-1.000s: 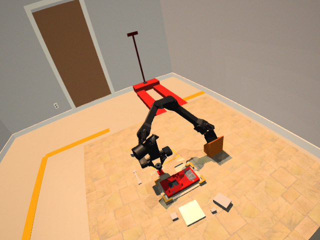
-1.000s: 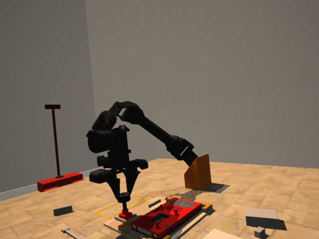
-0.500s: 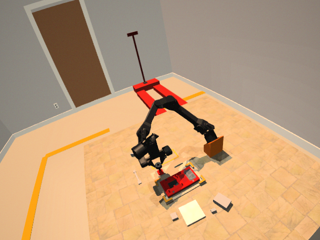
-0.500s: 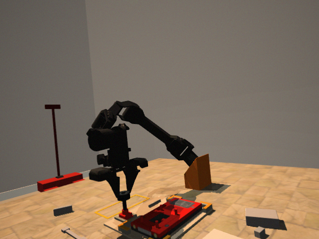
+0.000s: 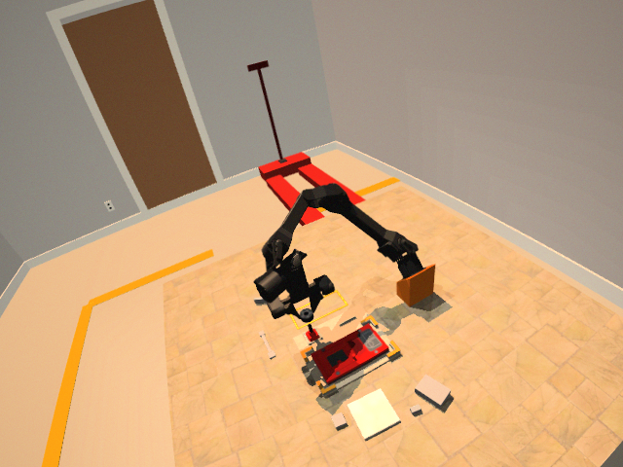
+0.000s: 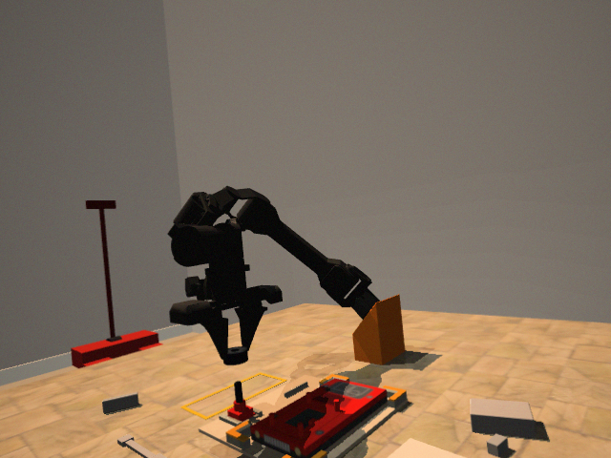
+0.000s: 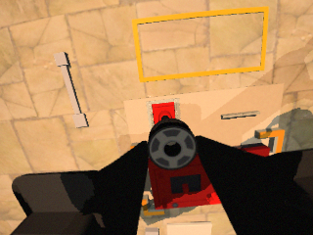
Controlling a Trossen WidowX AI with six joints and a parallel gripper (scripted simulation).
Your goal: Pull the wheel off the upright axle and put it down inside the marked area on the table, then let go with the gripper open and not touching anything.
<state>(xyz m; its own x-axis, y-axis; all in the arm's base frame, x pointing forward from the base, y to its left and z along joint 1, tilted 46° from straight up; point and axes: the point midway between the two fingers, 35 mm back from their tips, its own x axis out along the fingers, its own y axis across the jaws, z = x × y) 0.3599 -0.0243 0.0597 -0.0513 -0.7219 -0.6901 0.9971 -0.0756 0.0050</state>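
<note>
Right now the upright axle is 70 mm below my gripper tip. The rest, counted from my gripper tip: wheel: right at my gripper tip; then cream square plate: 10 mm behind, 310 mm to the left, 100 mm below; then wrench: 140 mm ahead, 60 mm to the right, 100 mm below.
</note>
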